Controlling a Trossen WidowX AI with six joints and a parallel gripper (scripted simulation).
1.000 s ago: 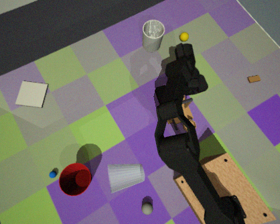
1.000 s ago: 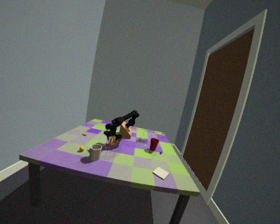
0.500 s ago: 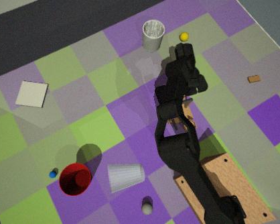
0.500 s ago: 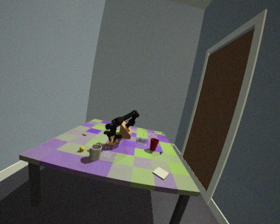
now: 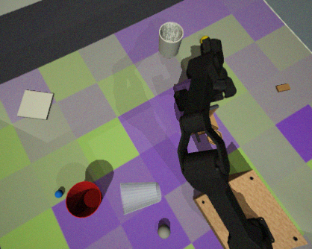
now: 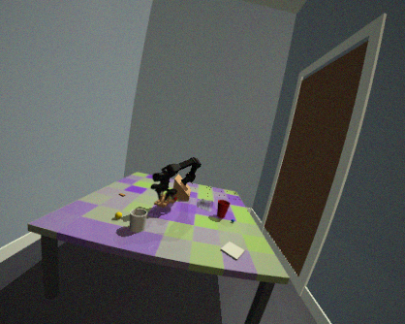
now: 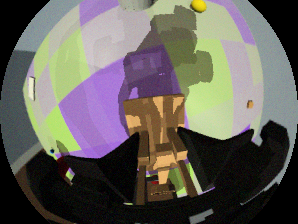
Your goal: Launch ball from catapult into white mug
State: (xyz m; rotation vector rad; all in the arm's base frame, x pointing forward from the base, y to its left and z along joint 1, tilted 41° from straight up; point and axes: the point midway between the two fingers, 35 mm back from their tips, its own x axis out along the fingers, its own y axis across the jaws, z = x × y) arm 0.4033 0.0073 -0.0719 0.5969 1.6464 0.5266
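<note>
Now: gripper tip 220 mm past the red ball, 40 mm to the right of it and 60 mm above it. The rest, counted from my gripper tip: yellow ball (250 mm ahead, 170 mm to the right, 50 mm below); then white mug (280 mm ahead, 20 mm to the right, 40 mm below); then wooden catapult (70 mm behind, 30 mm to the left, 20 mm above).
</note>
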